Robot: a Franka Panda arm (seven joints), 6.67 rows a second.
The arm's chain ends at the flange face. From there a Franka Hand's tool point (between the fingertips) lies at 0.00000 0.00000 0.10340 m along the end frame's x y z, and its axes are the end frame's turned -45 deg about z.
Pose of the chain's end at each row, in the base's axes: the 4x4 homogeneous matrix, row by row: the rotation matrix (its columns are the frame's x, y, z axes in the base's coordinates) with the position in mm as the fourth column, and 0 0 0 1 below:
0.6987 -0.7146 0.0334 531.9; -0.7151 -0.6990 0.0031 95.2; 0.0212 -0.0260 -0.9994 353.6; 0 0 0 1
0.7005 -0.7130 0.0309 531.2; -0.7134 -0.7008 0.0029 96.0; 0.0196 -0.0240 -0.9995 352.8; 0 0 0 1
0.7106 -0.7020 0.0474 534.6; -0.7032 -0.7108 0.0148 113.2; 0.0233 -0.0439 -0.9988 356.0; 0 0 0 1
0.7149 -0.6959 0.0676 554.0; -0.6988 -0.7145 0.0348 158.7; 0.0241 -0.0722 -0.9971 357.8; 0 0 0 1
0.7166 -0.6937 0.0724 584.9; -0.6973 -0.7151 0.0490 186.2; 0.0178 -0.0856 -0.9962 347.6; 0 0 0 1
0.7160 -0.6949 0.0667 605.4; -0.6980 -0.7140 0.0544 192.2; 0.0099 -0.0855 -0.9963 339.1; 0 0 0 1
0.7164 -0.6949 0.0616 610.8; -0.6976 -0.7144 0.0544 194.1; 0.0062 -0.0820 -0.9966 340.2; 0 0 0 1
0.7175 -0.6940 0.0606 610.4; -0.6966 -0.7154 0.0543 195.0; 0.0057 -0.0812 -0.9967 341.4; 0 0 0 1
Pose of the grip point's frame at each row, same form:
0.9994 -0.0112 0.0334 535.4; -0.0114 -0.9999 0.0031 95.5; 0.0334 -0.0034 -0.9994 250.3; 0 0 0 1
0.9995 -0.0088 0.0309 534.4; -0.0089 -1.0000 0.0029 96.3; 0.0308 -0.0031 -0.9995 249.5; 0 0 0 1
0.9989 0.0061 0.0474 539.5; 0.0054 -0.9998 0.0148 114.7; 0.0475 -0.0146 -0.9988 252.7; 0 0 0 1
0.9976 0.0134 0.0676 561.0; 0.0111 -0.9994 0.0348 162.3; 0.0681 -0.0340 -0.9971 254.7; 0 0 0 1
0.9972 0.0162 0.0724 592.4; 0.0126 -0.9987 0.0490 191.3; 0.0731 -0.0479 -0.9962 244.6; 0 0 0 1
0.9977 0.0149 0.0667 612.3; 0.0113 -0.9984 0.0544 197.8; 0.0675 -0.0535 -0.9963 236.1; 0 0 0 1
0.9979 0.0152 0.0616 617.2; 0.0119 -0.9984 0.0544 199.7; 0.0624 -0.0536 -0.9966 237.2; 0 0 0 1
0.9981 0.0166 0.0606 616.7; 0.0133 -0.9984 0.0543 200.6; 0.0614 -0.0534 -0.9967 238.3; 0 0 0 1

